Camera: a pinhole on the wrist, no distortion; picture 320 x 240 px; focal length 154.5 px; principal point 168.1 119.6 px. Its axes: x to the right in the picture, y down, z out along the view. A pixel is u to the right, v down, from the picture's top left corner.
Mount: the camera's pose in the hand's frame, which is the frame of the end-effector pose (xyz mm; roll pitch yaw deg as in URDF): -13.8 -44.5 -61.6 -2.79 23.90 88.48
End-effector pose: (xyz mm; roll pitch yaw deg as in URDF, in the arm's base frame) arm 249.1 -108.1 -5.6 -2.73 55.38 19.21
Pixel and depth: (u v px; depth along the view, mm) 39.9 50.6 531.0
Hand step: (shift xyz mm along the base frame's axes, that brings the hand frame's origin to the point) 654.2 12.0 195.6
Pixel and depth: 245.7 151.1 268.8
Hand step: -13.0 201.1 128.9
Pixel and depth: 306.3 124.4 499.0
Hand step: -65.4 586.7 136.1
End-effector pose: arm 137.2 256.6 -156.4 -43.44 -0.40 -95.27
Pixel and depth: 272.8 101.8 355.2
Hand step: 343.4 -51.9 -98.2
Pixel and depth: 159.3 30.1 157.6
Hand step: 62.8 -76.9 58.5
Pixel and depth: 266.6 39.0 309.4
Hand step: 276.7 -167.1 -70.3
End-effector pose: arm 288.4 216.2 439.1 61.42 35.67 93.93
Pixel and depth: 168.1 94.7 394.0
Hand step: 197.1 185.0 178.8
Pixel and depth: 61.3 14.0 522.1
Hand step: 561.7 371.2 -76.5
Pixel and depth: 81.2 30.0 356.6
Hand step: 337.4 220.9 -24.2
